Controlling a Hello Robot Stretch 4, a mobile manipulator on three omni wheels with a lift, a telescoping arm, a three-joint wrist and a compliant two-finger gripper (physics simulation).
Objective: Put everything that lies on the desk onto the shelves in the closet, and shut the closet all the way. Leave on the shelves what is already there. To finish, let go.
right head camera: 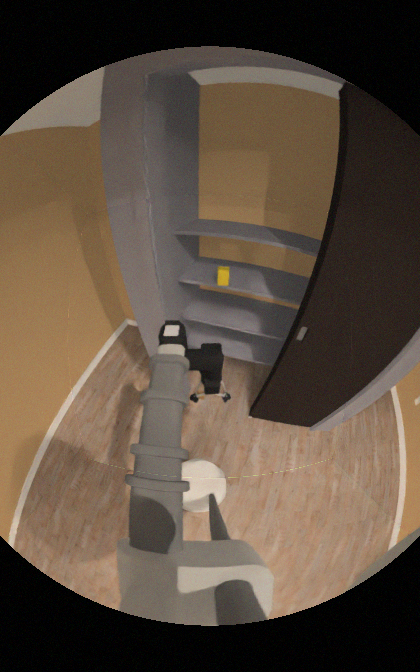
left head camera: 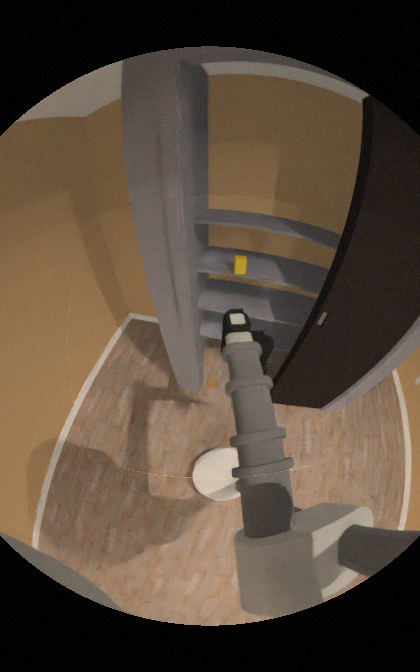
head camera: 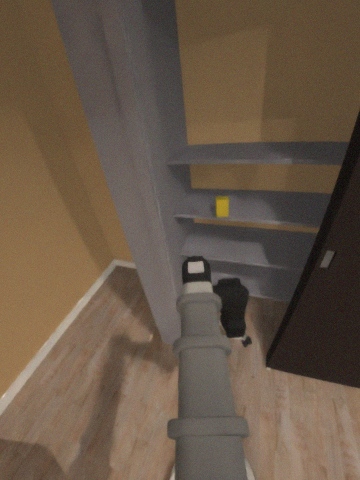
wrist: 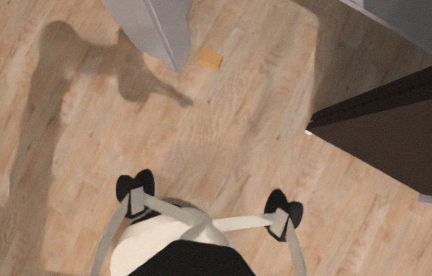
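My gripper [right head camera: 210,397] [wrist: 209,195] is open and empty, pointing down over the floor in front of the closet. A small orange block [left head camera: 213,383] [wrist: 210,59] lies on the floor beside the foot of the closet's left side panel, ahead of the fingers in the wrist view. A yellow box [head camera: 222,207] [left head camera: 240,265] [right head camera: 223,276] stands near the left on a closet shelf [head camera: 280,207], the second from the top. The dark closet door [head camera: 325,320] [left head camera: 370,250] [right head camera: 360,250] [wrist: 380,135] covers the right part; the left part stands open. The desk does not show.
The grey left side panel [head camera: 120,165] [left head camera: 160,225] [right head camera: 130,215] of the closet stands left of the opening. The door has a small handle [head camera: 327,259] [left head camera: 322,318] [right head camera: 302,333]. The white round base part [left head camera: 215,475] [right head camera: 205,485] is beneath my arm. A tan wall [head camera: 45,200] stands at the left.
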